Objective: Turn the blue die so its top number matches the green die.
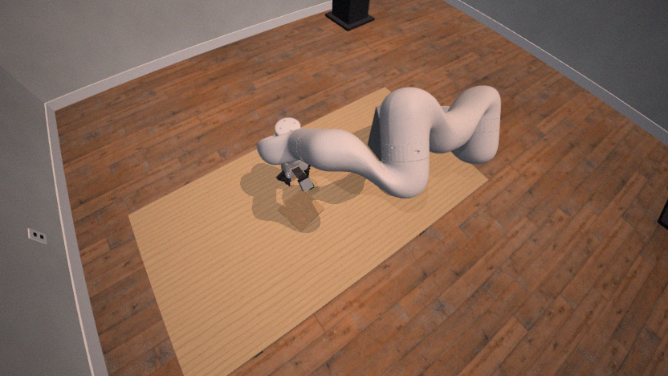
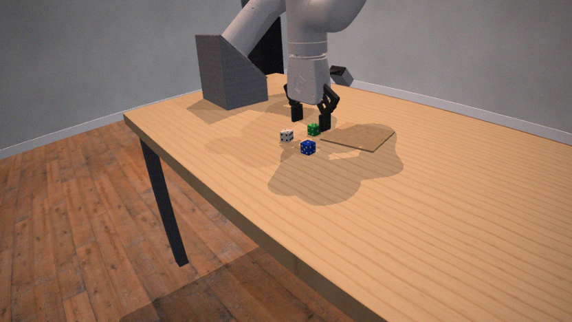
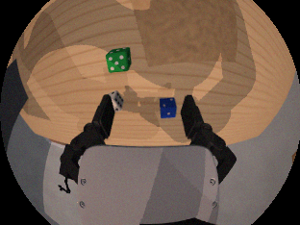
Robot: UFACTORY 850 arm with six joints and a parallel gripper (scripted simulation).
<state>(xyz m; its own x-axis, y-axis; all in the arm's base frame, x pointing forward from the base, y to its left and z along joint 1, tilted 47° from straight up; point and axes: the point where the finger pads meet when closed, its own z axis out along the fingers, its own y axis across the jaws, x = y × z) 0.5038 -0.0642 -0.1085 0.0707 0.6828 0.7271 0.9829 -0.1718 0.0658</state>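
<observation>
Right now my hand is 5 cm to the right of the green die, 4 cm above it and 3 cm past it. Also, from my hand: white die: 6 cm behind, 4 cm below, 2 cm to the right; blue die: 4 cm to the right, 4 cm below, 3 cm ahead; mat: 11 cm to the left, 6 cm ahead, 5 cm below.
</observation>
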